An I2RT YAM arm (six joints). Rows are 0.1 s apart.
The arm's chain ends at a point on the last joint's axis. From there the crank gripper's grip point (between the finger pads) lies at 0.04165 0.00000 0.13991 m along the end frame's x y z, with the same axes.
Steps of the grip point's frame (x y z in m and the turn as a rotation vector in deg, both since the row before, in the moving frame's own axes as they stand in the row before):
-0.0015, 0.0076, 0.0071, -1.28, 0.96, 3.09
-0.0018, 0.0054, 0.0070, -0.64, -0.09, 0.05
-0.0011, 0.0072, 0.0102, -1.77, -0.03, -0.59
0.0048, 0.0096, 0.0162, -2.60, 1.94, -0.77
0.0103, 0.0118, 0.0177, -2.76, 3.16, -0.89
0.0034, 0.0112, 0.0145, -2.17, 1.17, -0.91
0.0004, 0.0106, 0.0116, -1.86, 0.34, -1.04
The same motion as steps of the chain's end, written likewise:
-0.0037, 0.0022, 0.0079, -1.28, 0.96, 3.09
-0.0016, 0.0038, 0.0069, -0.64, -0.09, 0.05
-0.0010, 0.0033, 0.0102, -1.77, -0.03, -0.59
0.0001, 0.0039, 0.0178, -2.60, 1.94, -0.77
0.0026, 0.0058, 0.0204, -2.76, 3.16, -0.89
0.0005, 0.0066, 0.0155, -2.17, 1.17, -0.91
-0.0005, 0.0068, 0.0119, -1.86, 0.34, -1.04

